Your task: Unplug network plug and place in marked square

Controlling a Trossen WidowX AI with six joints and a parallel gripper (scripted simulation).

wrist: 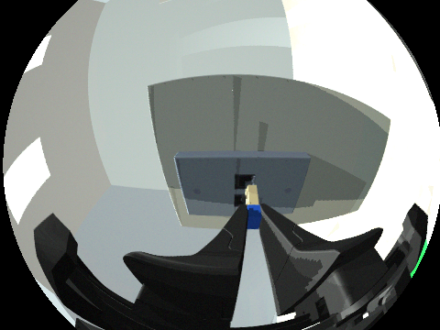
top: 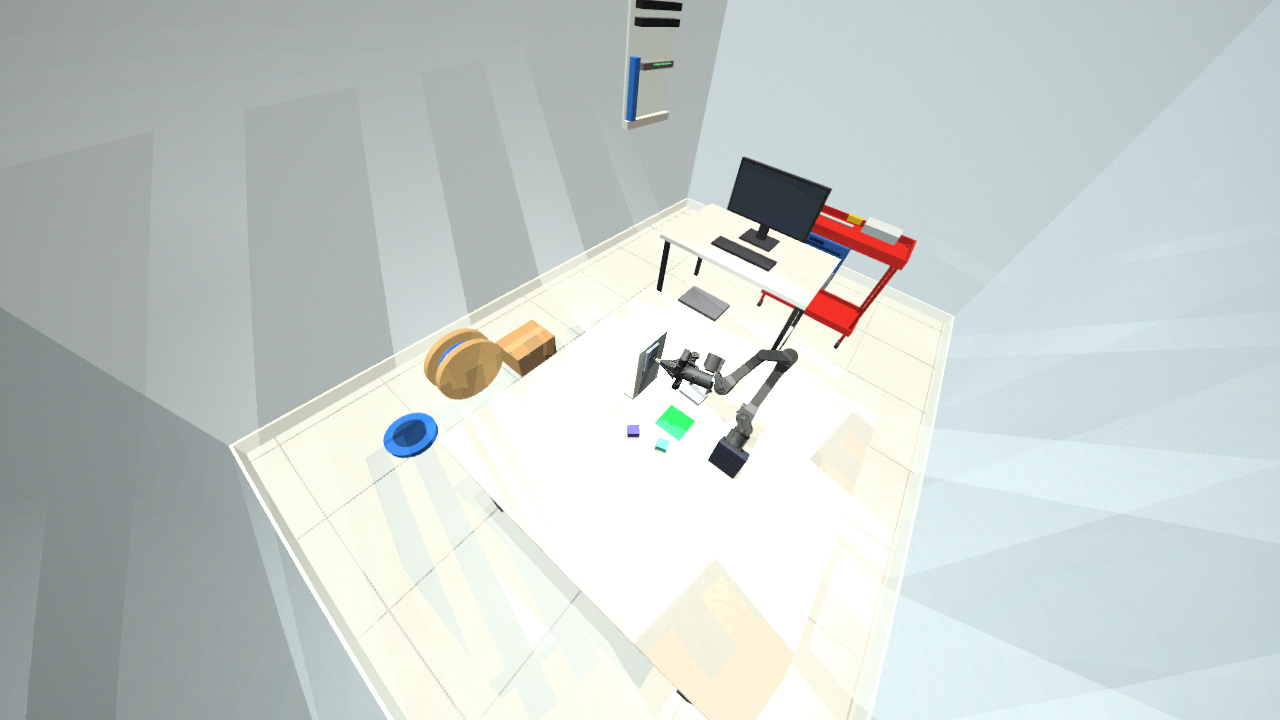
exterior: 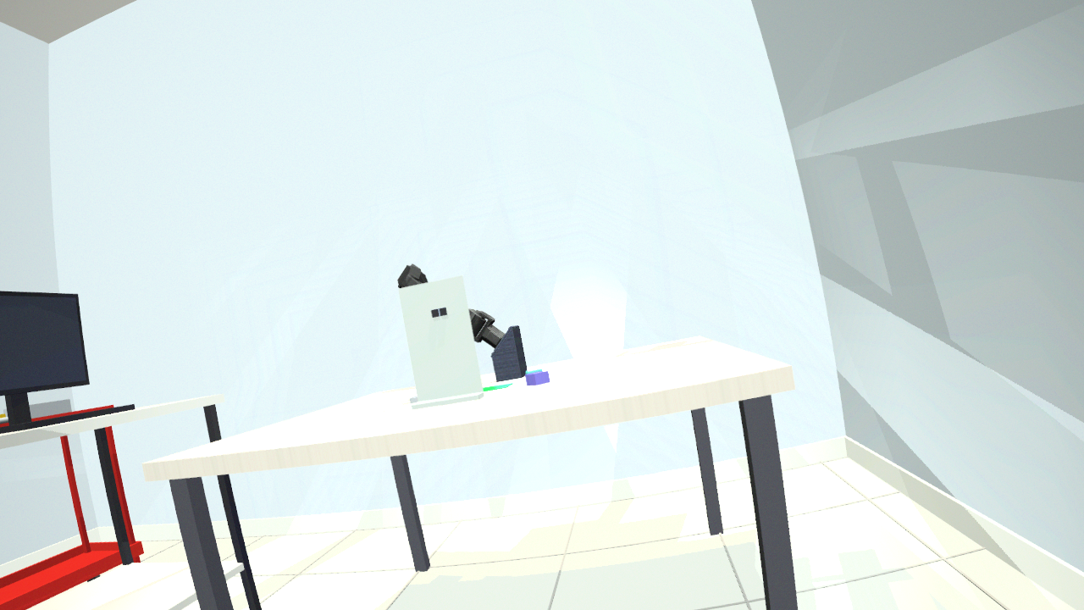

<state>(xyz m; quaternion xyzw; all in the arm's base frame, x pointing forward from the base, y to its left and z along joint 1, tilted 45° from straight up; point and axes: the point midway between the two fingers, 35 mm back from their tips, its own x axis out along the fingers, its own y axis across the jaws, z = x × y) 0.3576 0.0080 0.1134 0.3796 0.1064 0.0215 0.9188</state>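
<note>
Now: gripper tip 150 mm past the green marked square, 50 mm to the right of it and 220 mm above it. The rest, counted from my gripper tip: blue network plug right at my gripper tip; then upright panel 50 mm ahead, 80 mm below.
</note>
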